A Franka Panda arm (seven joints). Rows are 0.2 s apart.
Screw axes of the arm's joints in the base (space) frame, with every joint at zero. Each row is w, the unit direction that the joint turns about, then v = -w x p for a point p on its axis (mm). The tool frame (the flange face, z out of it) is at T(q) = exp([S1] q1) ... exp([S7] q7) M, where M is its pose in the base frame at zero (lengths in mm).
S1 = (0, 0, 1, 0, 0, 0)
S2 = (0, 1, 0, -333, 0, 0)
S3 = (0, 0, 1, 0, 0, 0)
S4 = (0, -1, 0, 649, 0, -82.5)
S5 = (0, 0, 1, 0, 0, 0)
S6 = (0, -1, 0, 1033, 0, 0)
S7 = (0, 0, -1, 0, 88, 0)
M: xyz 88 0 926 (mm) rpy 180 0 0 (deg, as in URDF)
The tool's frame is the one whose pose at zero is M.
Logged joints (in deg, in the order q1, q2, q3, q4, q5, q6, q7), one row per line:
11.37 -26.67 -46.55 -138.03 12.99 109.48 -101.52
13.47 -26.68 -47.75 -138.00 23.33 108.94 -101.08
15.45 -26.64 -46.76 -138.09 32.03 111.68 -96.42
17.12 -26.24 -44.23 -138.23 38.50 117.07 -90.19
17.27 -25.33 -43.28 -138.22 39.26 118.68 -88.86
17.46 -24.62 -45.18 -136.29 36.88 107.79 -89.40
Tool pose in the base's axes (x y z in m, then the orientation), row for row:
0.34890 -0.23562 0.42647 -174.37 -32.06 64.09
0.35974 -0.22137 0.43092 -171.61 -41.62 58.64
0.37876 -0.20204 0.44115 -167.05 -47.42 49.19
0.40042 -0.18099 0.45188 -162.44 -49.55 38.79
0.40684 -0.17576 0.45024 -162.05 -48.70 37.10
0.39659 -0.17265 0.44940 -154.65 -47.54 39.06
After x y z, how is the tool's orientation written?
As angles about the fixed x, y, z axes (roll, pitch, yaw), in degrees.
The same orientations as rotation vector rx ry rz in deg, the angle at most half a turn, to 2 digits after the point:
-130.13 -84.03 -33.68
-125.92 -75.41 -43.35
-125.44 -65.16 -49.71
-127.52 -55.38 -53.26
-128.94 -53.78 -52.79
-122.23 -57.48 -45.69

